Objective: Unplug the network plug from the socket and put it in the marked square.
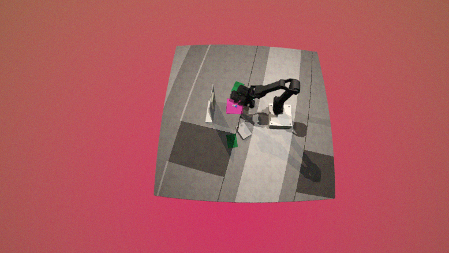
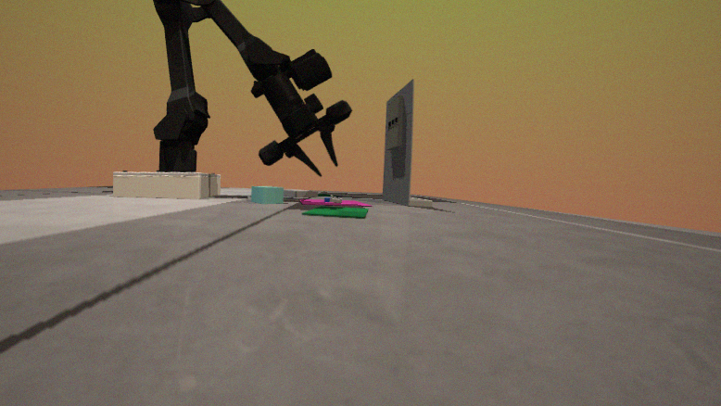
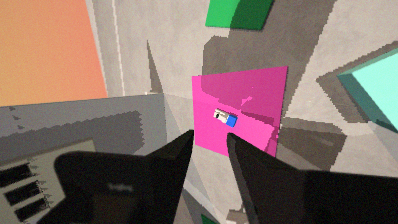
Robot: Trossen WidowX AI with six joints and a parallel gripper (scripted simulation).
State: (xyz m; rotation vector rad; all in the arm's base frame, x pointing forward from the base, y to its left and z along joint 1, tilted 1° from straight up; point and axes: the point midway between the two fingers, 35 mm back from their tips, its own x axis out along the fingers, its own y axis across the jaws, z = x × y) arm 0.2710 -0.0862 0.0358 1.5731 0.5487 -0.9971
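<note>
My gripper tip is 1 cm short of the network plug, 1 cm to the left of it and 5 cm above it. Also, from my gripper tip: magenta marked square: 1 cm ahead, 6 cm below; teal block: 12 cm behind, 2 cm to the right, 4 cm below; green patch: 4 cm behind, 15 cm to the right, 6 cm below.
</note>
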